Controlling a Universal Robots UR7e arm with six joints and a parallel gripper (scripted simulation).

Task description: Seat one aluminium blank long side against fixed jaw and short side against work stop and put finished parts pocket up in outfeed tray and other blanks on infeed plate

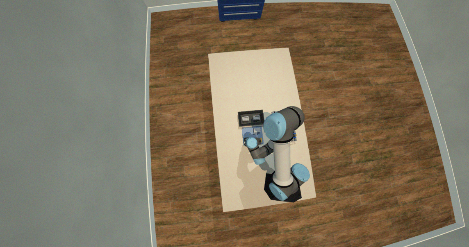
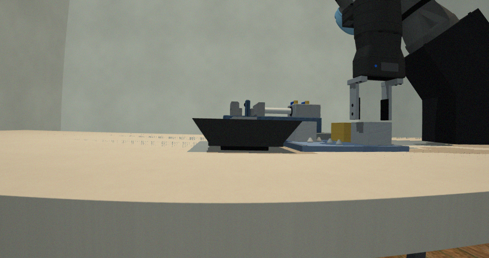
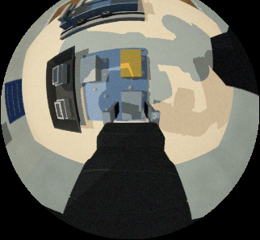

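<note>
Now: hand 10 mm past the brass blank, 90 mm to the left of it and 40 mm above it. The rest, counted from my hand: hose end block (40 mm behind, 340 mm to the right, 10 mm above); vise (50 mm ahead, 360 mm to the right, 30 mm below).
</note>
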